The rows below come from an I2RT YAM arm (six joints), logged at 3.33 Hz.
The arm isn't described. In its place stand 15 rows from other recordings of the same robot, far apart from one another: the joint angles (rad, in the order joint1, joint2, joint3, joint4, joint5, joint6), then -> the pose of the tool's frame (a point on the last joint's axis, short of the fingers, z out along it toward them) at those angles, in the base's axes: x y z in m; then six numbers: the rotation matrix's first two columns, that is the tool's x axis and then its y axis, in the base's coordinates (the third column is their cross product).
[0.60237, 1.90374, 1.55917, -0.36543, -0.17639, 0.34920] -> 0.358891 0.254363 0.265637 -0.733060 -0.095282 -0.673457 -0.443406 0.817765 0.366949
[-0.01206, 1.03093, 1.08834, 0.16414, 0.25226, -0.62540] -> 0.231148 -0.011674 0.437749 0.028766 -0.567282 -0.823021 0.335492 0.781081 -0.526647
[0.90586, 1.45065, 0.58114, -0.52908, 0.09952, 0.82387] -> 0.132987 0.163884 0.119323 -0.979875 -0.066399 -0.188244 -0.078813 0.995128 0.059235
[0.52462, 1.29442, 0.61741, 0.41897, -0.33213, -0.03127] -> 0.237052 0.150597 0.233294 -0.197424 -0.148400 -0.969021 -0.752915 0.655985 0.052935
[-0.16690, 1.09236, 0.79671, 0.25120, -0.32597, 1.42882] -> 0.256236 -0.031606 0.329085 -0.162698 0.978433 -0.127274 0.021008 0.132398 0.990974
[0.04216, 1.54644, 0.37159, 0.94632, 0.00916, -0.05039] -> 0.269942 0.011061 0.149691 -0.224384 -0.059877 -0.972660 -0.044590 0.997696 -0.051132
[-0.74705, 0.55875, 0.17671, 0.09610, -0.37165, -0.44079] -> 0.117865 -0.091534 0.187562 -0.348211 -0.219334 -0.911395 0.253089 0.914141 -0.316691
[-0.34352, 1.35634, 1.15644, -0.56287, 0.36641, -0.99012] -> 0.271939 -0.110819 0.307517 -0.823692 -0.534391 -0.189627 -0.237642 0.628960 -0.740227
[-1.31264, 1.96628, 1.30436, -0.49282, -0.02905, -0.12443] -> 0.102132 -0.382743 0.153631 -0.351287 0.844462 -0.404329 0.927027 0.374240 -0.023797
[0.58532, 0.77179, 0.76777, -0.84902, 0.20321, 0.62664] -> 0.127033 0.075578 0.274627 -0.761025 0.184659 -0.621886 0.019536 0.964720 0.262551
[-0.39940, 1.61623, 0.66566, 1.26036, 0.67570, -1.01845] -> 0.286290 -0.145007 0.243762 -0.578116 -0.476971 -0.662028 0.686241 0.154718 -0.710729
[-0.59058, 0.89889, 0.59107, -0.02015, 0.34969, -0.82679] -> 0.166845 -0.126536 0.268457 -0.764330 -0.319787 -0.559943 0.339886 0.538142 -0.771285
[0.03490, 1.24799, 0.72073, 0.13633, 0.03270, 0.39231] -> 0.279351 0.008589 0.250686 -0.353669 0.370004 -0.859078 0.141285 0.929030 0.341968
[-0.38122, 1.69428, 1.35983, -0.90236, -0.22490, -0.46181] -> 0.317869 -0.118857 0.249049 -0.916427 -0.100611 -0.387348 -0.126786 0.991017 0.042553
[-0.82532, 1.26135, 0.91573, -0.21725, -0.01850, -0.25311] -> 0.192536 -0.207586 0.279932 -0.531738 0.206877 -0.821253 0.610317 0.765910 -0.202227
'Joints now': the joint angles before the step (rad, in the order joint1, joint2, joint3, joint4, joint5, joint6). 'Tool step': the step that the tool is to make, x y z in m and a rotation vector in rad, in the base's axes. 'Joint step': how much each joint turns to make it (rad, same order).
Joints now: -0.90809 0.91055 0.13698 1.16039 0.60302 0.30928
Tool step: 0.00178 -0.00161 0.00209 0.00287 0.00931 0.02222
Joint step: -0.00177 -0.00131 0.01305 -0.02487 -0.02434 0.00452
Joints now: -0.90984 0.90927 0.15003 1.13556 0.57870 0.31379
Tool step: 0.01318 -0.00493 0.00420 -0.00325 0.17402 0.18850
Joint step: 0.00170 0.00579 0.04659 -0.11083 -0.22266 -0.07678
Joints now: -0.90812 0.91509 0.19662 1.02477 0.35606 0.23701
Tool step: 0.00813 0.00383 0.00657 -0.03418 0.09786 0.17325
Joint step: 0.01359 -0.03406 0.02696 -0.08218 -0.18131 -0.04879
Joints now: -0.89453 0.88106 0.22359 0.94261 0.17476 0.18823
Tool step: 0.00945 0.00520 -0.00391 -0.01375 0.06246 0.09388
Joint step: 0.04446 0.01195 -0.00327 -0.00847 -0.06290 -0.04163
